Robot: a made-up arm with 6 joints. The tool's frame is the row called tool.
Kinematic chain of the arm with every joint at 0, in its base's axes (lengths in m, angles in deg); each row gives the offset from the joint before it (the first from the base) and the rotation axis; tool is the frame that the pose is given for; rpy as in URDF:
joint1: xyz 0 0 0.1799 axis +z
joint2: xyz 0 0 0 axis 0.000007 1 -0.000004
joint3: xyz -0.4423 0 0.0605 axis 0.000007 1 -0.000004
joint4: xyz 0.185 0 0.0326 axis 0.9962 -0.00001 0.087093
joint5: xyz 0 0 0 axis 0.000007 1 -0.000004
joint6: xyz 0.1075 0 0.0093 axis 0.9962 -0.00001 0.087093
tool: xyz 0 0 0 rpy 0 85 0
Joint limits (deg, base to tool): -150..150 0..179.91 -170..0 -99.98..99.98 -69.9..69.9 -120..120
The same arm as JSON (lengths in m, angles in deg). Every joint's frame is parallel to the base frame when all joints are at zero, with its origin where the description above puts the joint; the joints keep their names.
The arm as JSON. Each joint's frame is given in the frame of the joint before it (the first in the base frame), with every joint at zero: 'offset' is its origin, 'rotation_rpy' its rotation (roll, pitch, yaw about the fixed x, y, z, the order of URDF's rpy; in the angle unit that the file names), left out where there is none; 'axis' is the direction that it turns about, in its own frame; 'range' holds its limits. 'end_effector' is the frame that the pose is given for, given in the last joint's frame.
{"length_unit": "m", "angle_unit": "deg", "chain": [{"id": "joint1", "offset": [0.0, 0.0, 0.1799], "axis": [0.0, 0.0, 1.0], "range": [-150.0, 150.0]}, {"id": "joint2", "offset": [0.0, 0.0, 0.0], "axis": [0.0, 1.0, 0.0], "range": [0.0, 179.91]}, {"id": "joint3", "offset": [-0.4423, 0.0, 0.0605], "axis": [0.0, 1.0, 0.0], "range": [-170.0, 0.0]}, {"id": "joint4", "offset": [0.185, 0.0, 0.0326], "axis": [0.9962, 0.0, 0.0871], "range": [-99.98, 99.98]}, {"id": "joint5", "offset": [0.0, 0.0, 0.0], "axis": [0.0, 1.0, 0.0], "range": [-69.9, 69.9]}, {"id": "joint6", "offset": [0.1075, 0.0, 0.0093], "axis": [0.9962, 0.0, 0.0871], "range": [-120.0, 120.0]}], "end_effector": {"offset": [0.0, 0.0, 0.0], "rotation_rpy": [0.0, 85.0, 0.0]}}
